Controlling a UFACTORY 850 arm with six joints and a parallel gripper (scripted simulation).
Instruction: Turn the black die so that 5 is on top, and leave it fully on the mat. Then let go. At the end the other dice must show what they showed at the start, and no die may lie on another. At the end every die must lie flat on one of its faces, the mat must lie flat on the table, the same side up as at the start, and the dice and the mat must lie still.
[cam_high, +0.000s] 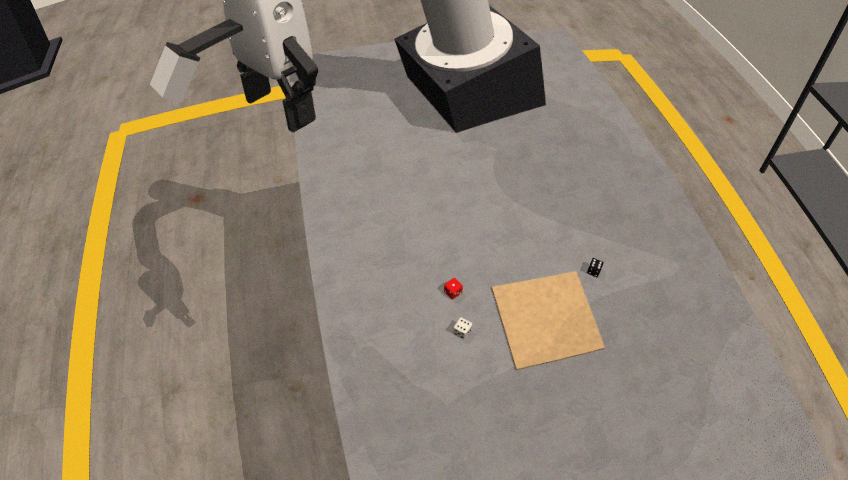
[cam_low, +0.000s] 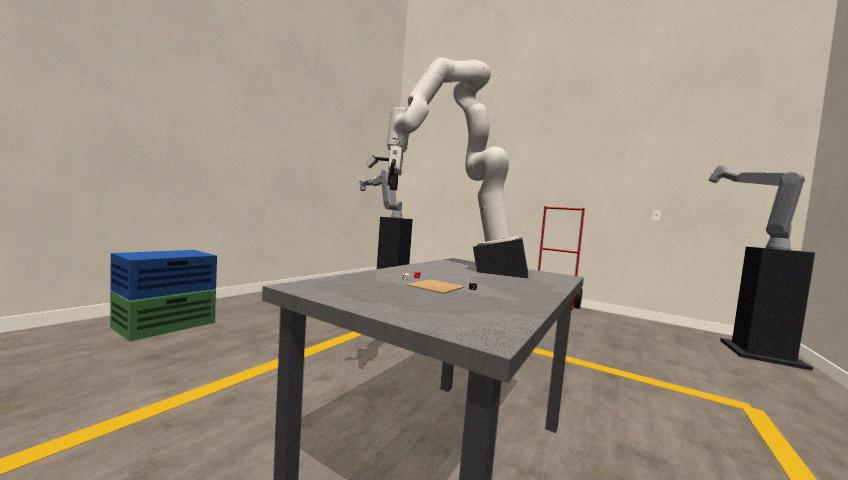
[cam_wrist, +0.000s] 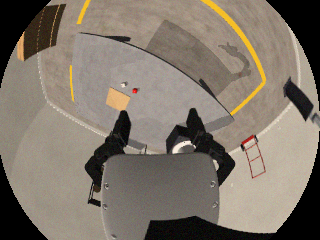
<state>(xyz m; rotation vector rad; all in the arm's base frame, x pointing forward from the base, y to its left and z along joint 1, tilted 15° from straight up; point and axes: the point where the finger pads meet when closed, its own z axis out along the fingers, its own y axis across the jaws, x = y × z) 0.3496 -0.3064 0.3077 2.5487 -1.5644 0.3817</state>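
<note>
Right now the white die is 15 cm ahead of my hand, 18 cm to the left of it and 33 cm below it. Round my hand: mat: 17 cm ahead, 30 cm to the left, 34 cm below; then black die: 12 cm ahead, 41 cm to the left, 33 cm below; then red die: 8 cm ahead, 19 cm to the left, 33 cm below.
</note>
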